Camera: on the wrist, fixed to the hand. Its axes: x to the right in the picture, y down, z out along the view.
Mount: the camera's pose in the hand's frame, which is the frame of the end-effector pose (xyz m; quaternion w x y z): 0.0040 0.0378 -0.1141 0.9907 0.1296 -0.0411 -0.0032
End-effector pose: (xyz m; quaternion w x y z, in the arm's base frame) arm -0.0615 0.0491 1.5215 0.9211 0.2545 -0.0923 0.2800
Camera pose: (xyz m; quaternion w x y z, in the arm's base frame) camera -0.0763 0.1373 1.4411 0.8766 0.3833 -0.0922 0.2759
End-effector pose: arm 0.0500 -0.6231 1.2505 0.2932 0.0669 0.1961 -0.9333
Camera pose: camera 0.0695 -0.6073 1.1329 0.2869 0.0653 0.0615 -0.9538
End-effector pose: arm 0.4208 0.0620 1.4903 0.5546 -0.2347 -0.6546 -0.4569
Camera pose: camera 0.5089 -0.0189 1.5031 0.5515 -0.1773 -0.7313 -0.3600
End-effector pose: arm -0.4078 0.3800 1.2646 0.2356 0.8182 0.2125 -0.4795
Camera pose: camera -0.3062 0.4175 1.3169 0.1346 0.8207 0.1413 -0.5370
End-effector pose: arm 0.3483 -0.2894 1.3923 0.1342 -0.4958 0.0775 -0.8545
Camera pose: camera 0.2531 -0.3267 1.3289 0.1977 -0.5092 -0.0411 -0.8367
